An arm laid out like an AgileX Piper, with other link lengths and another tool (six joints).
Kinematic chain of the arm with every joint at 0, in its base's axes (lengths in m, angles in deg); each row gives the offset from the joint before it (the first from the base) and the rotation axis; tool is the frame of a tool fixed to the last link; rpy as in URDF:
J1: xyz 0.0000 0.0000 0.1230 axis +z
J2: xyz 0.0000 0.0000 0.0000 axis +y
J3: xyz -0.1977 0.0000 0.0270 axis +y
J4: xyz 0.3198 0.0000 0.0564 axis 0.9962 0 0.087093
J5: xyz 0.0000 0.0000 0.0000 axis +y
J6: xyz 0.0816 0.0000 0.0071 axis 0.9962 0 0.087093
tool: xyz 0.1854 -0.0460 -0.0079 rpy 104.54 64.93 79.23
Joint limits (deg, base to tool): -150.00..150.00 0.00..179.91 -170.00..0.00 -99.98..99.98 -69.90..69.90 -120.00..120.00
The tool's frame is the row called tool.
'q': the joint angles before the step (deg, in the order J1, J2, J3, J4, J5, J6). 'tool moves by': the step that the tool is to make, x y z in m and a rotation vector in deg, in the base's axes. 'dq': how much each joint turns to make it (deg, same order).
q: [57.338, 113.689, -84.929, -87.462, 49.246, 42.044]
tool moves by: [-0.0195, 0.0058, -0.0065, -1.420, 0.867, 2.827]
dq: [1.880, -3.943, 5.730, -0.481, -0.861, 0.118]
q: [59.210, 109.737, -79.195, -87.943, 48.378, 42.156]
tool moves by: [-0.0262, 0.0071, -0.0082, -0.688, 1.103, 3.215]
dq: [2.719, -4.647, 6.537, -0.317, -0.747, 0.975]
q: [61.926, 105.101, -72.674, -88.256, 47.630, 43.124]
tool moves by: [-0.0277, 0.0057, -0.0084, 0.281, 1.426, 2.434]
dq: [3.155, -4.182, 5.539, 0.690, -0.060, 1.313]
